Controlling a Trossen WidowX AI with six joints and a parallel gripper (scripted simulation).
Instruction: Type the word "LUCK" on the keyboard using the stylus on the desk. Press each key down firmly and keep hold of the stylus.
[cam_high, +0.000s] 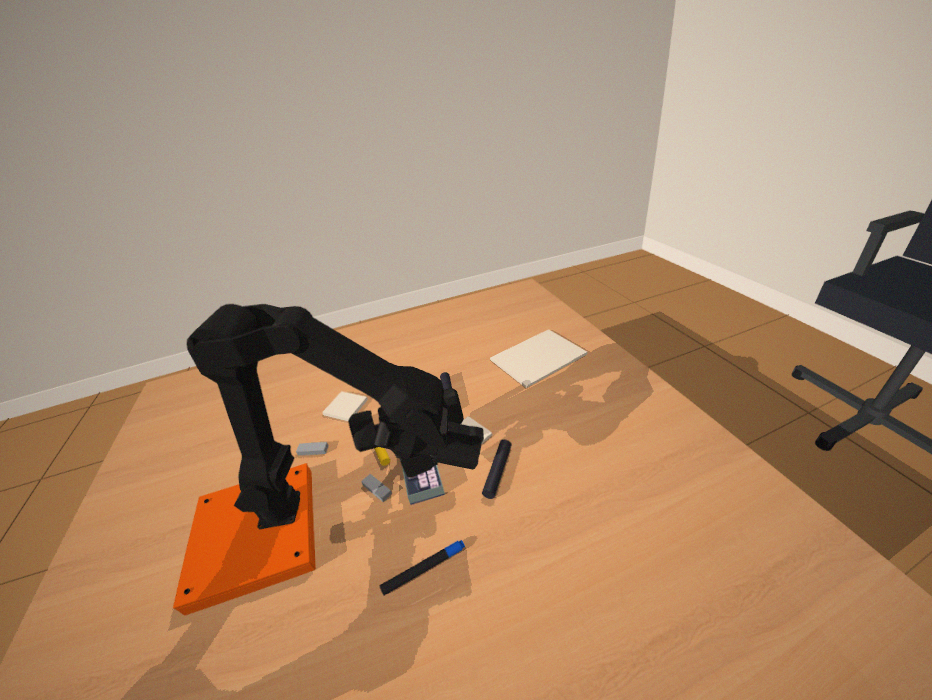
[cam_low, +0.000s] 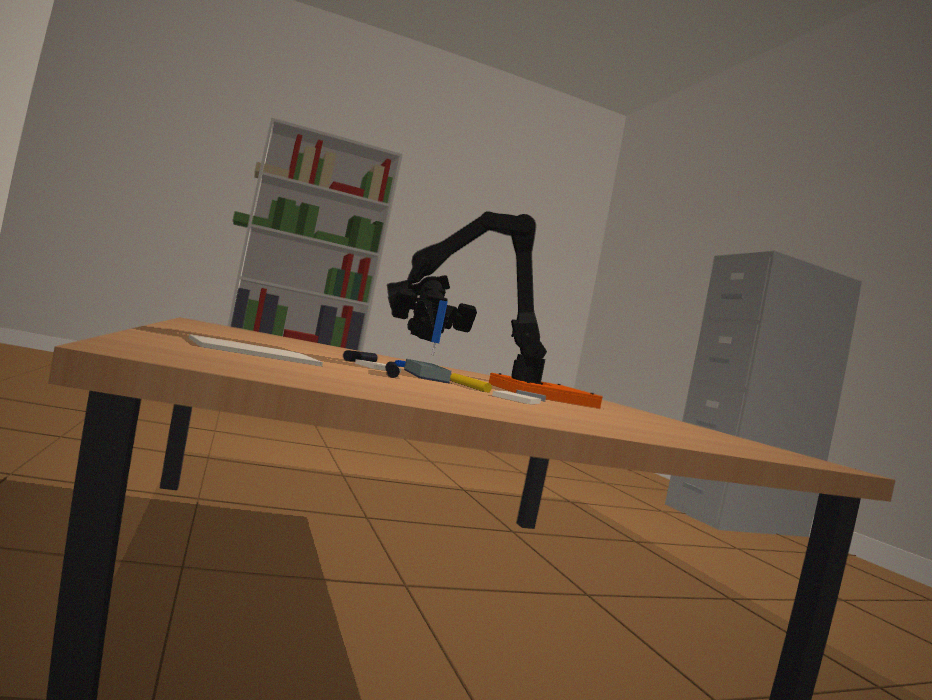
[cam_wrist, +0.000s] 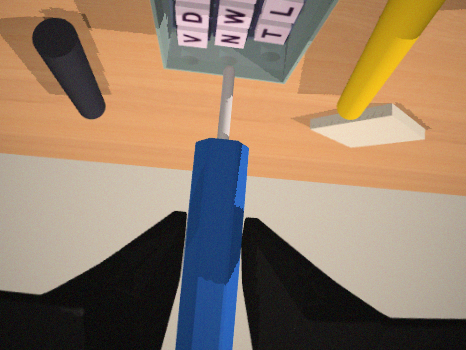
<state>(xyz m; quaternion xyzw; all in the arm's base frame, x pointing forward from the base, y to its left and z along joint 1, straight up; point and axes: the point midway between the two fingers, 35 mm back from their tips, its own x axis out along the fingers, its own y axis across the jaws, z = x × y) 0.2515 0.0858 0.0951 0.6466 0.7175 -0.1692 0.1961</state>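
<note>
The U key is 90 mm below my gripper tip, 50 mm to the right of it and 20 mm ahead of it. From my gripper tip the other things lie so: yellow highlighter: 100 mm below, 90 mm behind, 40 mm to the left; blue stylus: 10 mm below; cream pad: 110 mm ahead, 100 mm below, 10 mm to the right.
</note>
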